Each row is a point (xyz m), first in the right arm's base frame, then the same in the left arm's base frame.
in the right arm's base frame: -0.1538 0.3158 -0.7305
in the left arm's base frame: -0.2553 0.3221 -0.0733
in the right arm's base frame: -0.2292 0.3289 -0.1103
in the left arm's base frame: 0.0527 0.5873 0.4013
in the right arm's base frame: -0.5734 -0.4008 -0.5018
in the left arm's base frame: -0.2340 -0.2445 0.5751
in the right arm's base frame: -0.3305 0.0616 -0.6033
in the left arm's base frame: -0.2414 0.1395 0.2069
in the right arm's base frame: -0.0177 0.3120 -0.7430
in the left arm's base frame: -0.1591 0.3158 -0.1703
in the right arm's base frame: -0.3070 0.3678 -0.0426
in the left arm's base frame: 0.0234 0.6492 0.4876
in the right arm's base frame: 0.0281 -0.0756 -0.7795
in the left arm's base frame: -0.0373 -0.0518 -0.1097
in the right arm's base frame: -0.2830 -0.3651 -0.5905
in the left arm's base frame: -0.0779 -0.2435 0.3122
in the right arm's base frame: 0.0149 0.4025 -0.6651
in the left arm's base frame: -0.1137 0.4308 -0.1649
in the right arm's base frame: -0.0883 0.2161 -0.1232
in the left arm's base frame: 0.1830 0.4815 0.3335
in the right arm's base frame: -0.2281 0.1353 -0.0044
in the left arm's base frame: 0.1710 0.4542 0.5318
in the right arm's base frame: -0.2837 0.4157 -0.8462
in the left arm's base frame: -0.4500 0.3635 -0.0979
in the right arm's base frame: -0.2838 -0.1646 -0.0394
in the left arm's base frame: 0.1925 0.1655 0.6339
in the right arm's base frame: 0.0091 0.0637 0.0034
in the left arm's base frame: 0.3745 0.3961 0.4027
